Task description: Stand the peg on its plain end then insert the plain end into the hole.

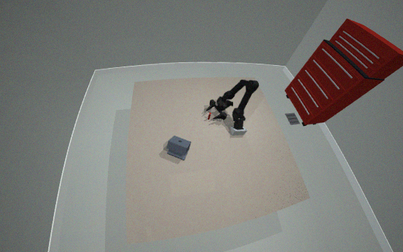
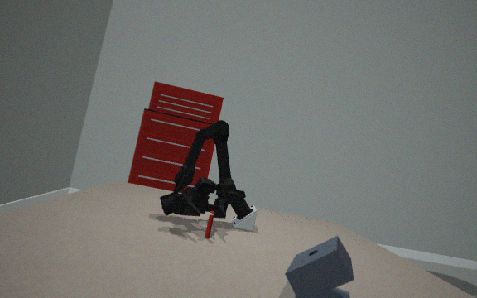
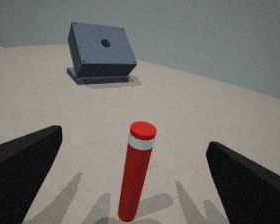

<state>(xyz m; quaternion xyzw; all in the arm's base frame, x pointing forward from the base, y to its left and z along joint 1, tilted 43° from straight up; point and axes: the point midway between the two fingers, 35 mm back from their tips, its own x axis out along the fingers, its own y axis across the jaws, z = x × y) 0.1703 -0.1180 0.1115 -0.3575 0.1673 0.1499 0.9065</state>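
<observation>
The red peg is 1 cm below my gripper tip. Also, from my gripper tip: grey sloped panel: 27 cm ahead, 21 cm to the left.
</observation>
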